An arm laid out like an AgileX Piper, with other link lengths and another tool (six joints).
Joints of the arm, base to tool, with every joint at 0 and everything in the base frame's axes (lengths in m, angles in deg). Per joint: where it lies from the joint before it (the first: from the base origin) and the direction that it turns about. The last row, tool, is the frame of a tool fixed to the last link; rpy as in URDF.
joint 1: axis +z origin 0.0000 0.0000 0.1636
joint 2: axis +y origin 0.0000 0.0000 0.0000
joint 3: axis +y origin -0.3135 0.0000 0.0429
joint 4: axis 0.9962 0 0.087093 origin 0.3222 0.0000 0.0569
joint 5: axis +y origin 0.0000 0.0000 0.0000
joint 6: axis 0.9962 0 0.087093 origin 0.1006 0.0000 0.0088
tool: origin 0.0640 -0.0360 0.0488 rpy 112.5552 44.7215 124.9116
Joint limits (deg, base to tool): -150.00..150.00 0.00..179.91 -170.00..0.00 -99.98..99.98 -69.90..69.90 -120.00..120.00
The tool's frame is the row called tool.
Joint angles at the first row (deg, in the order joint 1, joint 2, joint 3, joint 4, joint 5, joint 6):
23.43, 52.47, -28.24, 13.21, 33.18, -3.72
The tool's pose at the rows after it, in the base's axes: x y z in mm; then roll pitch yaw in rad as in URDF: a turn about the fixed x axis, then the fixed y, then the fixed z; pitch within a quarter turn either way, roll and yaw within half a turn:
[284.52 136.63 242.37 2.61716 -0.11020 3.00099]
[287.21 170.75 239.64 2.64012 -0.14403 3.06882]
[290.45 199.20 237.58 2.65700 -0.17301 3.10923]
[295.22 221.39 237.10 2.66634 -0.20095 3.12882]
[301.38 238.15 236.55 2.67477 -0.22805 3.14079]
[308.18 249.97 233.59 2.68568 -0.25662 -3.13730]
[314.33 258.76 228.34 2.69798 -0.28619 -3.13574]
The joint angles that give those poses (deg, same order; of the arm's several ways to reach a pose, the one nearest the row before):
29.40, 57.98, -31.96, 12.31, 34.52, -2.58
34.68, 63.08, -35.63, 11.16, 35.17, -0.42
38.57, 67.71, -39.28, 10.14, 35.86, 1.87
40.94, 71.69, -42.94, 9.86, 36.93, 3.54
42.10, 75.15, -46.36, 10.23, 38.33, 4.05
42.46, 78.26, -49.24, 10.89, 39.76, 3.93
42.51, 81.06, -51.58, 11.63, 41.08, 3.59

